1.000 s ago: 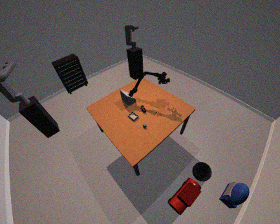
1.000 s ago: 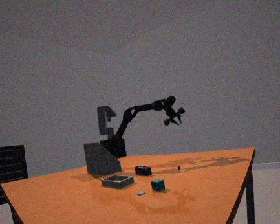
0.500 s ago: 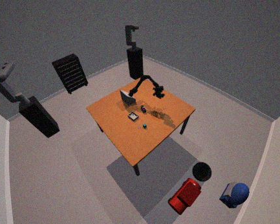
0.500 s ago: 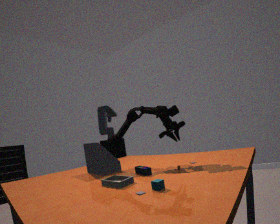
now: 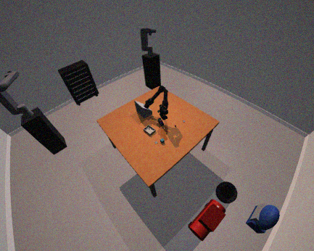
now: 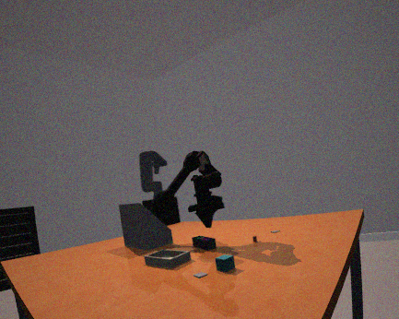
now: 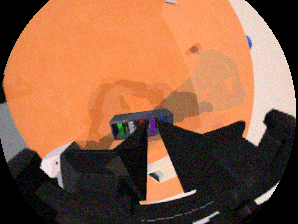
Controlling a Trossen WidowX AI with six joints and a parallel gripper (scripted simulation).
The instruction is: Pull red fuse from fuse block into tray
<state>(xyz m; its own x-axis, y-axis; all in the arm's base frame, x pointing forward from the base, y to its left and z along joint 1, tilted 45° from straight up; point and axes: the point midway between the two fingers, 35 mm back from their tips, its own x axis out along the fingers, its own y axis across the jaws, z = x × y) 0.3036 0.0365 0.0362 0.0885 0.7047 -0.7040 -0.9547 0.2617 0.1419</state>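
My gripper tip is now 20 mm past the red fuse, 20 mm to the left of it and 50 mm above it. Round my gripper tip: grey tray 20 mm behind, 220 mm to the right, 80 mm below; teal cube 230 mm ahead, 210 mm to the right, 60 mm below.
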